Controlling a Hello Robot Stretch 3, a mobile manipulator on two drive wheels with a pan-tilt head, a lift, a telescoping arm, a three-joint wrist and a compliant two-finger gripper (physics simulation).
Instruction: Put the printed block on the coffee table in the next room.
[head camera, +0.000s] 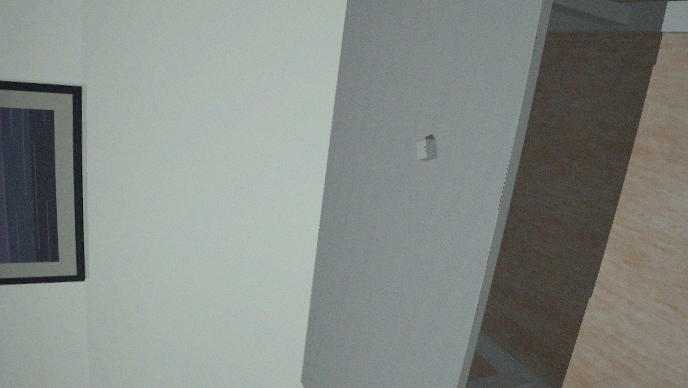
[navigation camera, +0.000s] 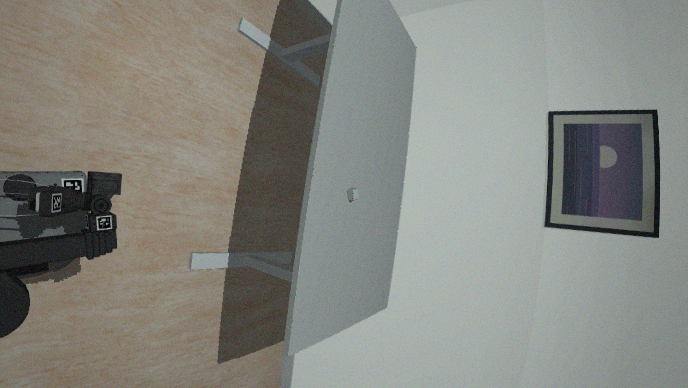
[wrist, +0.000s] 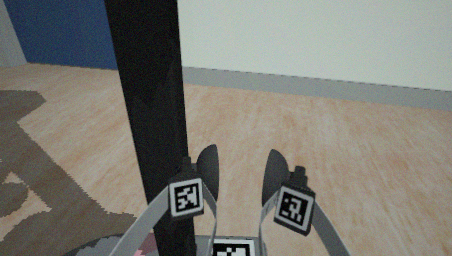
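Seen in the pictures: gripper, fingertip midpoint: (wrist: 241, 165); robot's base at its link origin: (navigation camera: 21, 186).
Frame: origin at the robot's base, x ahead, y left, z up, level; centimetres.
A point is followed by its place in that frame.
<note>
A small light grey block (head camera: 426, 149) @(x -1.7, y -84.1, z 74.6 cm) (navigation camera: 353, 194) @(x -1.7, y -84.3, z 74.7 cm), likely the printed block, sits on a grey table top (head camera: 400, 260) @(x 24.0, y -95.5, z 72.0 cm) (navigation camera: 350, 265) @(x -29.8, y -88.3, z 72.0 cm) beside a wall. My gripper (wrist: 241, 165) @(x 0.0, y 10.6, z 33.6 cm) is open, with bare floor showing between its two fingertips in the wrist view. It is apart from the block, which does not show in the wrist view. The coffee table cannot be made out in these views.
The grey table has legs with feet (navigation camera: 209, 261) reaching over the wood floor (navigation camera: 150, 125) @(x 24.1, y -42.7, z 0.0 cm). A framed picture (head camera: 78, 185) @(x 11.4, y -145.4, z 143.0 cm) (navigation camera: 551, 170) @(x 11.0, y -145.4, z 143.5 cm) hangs on the wall. A black mast (wrist: 152, 100) @(x -6.5, y 11.6, z 38.4 cm) crosses the wrist view, with a blue surface (wrist: 65, 35) @(x -95.0, y 138.0, z 18.7 cm) behind it.
</note>
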